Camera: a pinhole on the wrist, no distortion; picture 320 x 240 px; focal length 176.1 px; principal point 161.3 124.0 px. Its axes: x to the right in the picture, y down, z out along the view. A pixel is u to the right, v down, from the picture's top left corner.
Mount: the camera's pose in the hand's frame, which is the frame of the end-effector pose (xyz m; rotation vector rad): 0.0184 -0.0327 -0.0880 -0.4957 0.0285 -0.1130
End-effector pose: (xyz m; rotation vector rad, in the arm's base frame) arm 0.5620 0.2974 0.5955 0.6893 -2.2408 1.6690
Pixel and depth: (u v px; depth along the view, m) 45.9 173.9 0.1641
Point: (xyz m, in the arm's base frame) 0.5774 0.3032 0.4687
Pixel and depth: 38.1 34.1 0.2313
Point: 0.6988 0.1631 0.4823
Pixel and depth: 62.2 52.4 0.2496
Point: 0.6683 0.1549 0.4741
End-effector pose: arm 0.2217 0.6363 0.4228 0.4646 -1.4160 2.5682
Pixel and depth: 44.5 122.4 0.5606
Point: 0.5180 0.1472 0.2996
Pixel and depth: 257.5 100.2 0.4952
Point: -0.0285 0.2558 0.6315
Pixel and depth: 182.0 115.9 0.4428
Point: 0.1481 0.2916 0.4895
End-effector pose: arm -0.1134 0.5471 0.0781 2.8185 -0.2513 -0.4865
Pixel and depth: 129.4 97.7 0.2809
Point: -0.2041 0.4441 -0.0577
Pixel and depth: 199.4 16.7 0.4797
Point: -0.1602 0.4809 -0.4082
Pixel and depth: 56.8 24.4 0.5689
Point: -0.6063 0.4890 -0.3401
